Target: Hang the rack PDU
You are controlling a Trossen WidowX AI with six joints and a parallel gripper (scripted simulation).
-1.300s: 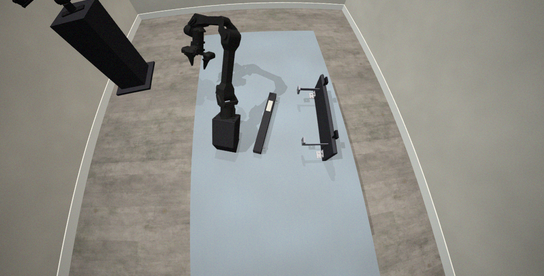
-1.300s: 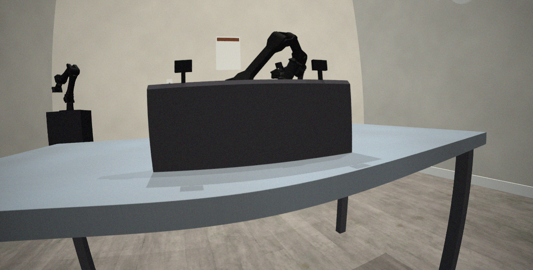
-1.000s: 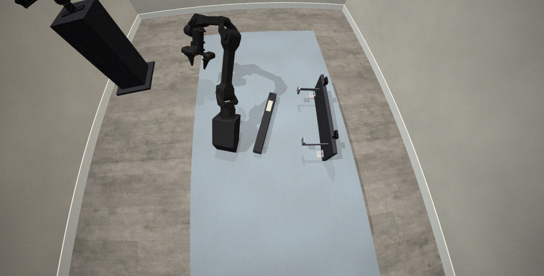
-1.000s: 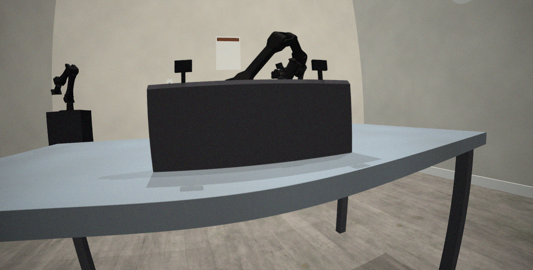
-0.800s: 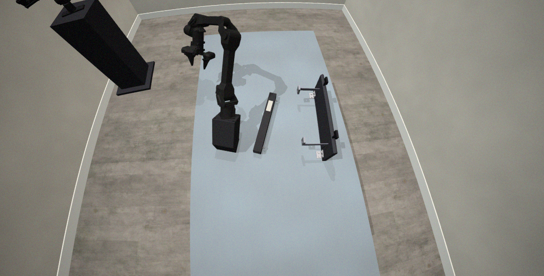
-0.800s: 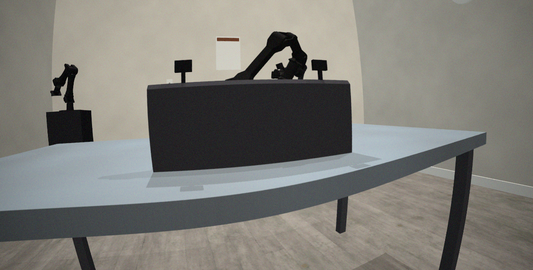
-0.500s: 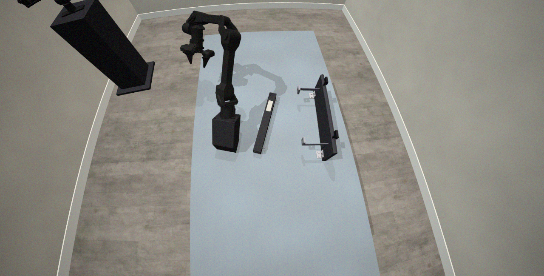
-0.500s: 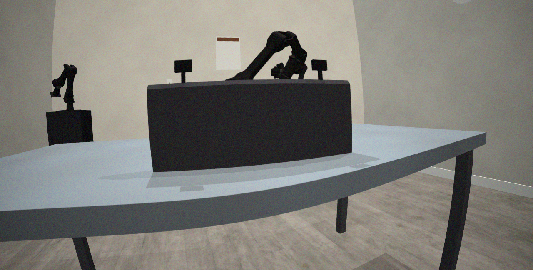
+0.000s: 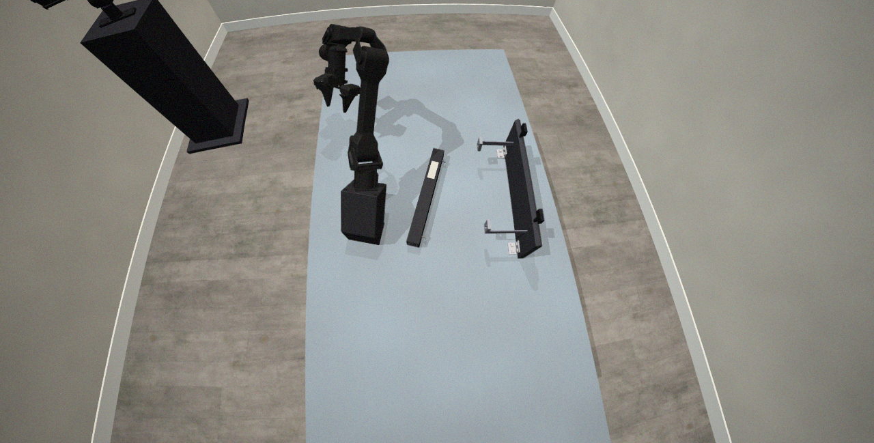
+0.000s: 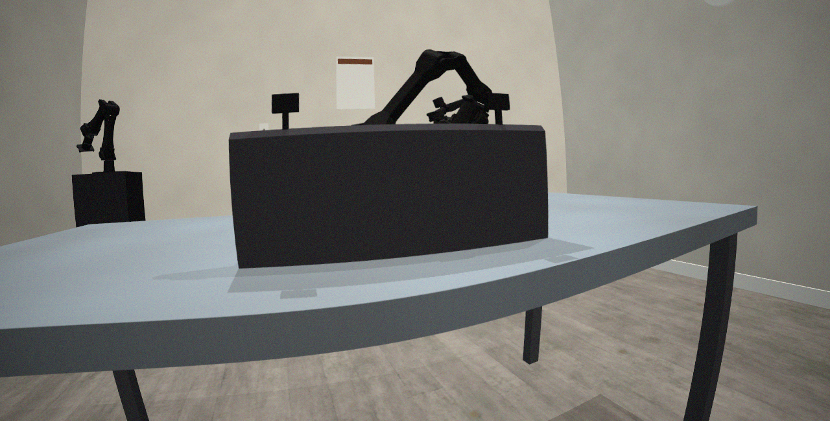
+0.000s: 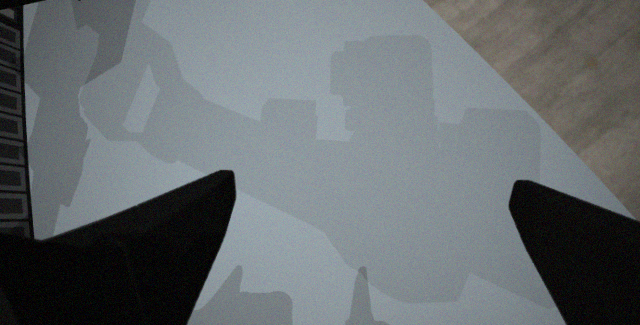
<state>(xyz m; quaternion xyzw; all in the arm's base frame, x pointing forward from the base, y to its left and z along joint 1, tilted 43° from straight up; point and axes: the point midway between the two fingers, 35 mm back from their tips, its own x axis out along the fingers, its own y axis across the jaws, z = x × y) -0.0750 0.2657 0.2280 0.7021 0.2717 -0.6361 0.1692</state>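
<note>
The rack PDU is 26 cm ahead of my hand, 37 cm to the right of it and 14 cm below it. Also, from my hand: dark panel 58 cm ahead, 41 cm to the right, 9 cm below.
</note>
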